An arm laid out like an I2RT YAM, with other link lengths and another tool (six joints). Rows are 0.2 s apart.
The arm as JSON. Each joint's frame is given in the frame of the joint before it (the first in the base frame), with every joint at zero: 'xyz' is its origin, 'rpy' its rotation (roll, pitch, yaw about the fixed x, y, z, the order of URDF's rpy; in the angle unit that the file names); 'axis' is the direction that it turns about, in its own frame. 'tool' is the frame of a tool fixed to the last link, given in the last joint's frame.
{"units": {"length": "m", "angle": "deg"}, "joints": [
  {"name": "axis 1", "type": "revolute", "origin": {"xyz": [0.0, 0.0, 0.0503], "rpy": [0.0, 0.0, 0.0]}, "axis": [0.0, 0.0, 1.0]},
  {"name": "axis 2", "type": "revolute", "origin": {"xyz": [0.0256, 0.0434, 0.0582], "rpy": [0.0, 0.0, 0.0]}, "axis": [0.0, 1.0, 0.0]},
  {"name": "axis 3", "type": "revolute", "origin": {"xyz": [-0.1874, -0.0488, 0.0], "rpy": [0.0, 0.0, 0.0]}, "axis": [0.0, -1.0, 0.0]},
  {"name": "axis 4", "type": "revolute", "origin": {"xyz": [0.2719, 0.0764, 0.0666], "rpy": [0.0, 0.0, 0.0]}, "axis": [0.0, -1.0, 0.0]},
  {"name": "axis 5", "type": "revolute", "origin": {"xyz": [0.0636, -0.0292, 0.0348], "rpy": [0.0, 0.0, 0.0]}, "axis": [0.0, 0.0, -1.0]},
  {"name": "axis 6", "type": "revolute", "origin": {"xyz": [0.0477, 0.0, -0.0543], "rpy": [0.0, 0.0, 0.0]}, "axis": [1.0, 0.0, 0.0]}
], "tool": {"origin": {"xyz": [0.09, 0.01, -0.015], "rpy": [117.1, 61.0, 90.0]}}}
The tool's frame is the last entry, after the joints.
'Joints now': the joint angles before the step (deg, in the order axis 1, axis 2, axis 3, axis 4, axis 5, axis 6). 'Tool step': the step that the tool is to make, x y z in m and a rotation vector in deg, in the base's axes. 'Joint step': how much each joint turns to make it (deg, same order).
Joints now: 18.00, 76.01, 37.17, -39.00, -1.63, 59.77
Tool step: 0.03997, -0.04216, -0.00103, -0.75, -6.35, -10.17
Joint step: -9.60, 0.00, -0.89, 6.90, 2.25, -0.01
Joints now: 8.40, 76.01, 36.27, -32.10, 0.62, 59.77
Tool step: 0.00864, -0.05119, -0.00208, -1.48, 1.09, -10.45
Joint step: -10.02, 0.02, -0.17, -0.98, 1.47, -0.02
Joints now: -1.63, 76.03, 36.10, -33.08, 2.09, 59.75
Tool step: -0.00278, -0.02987, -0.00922, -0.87, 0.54, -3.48
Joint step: -6.36, 0.09, -1.93, 1.66, 0.04, -3.02
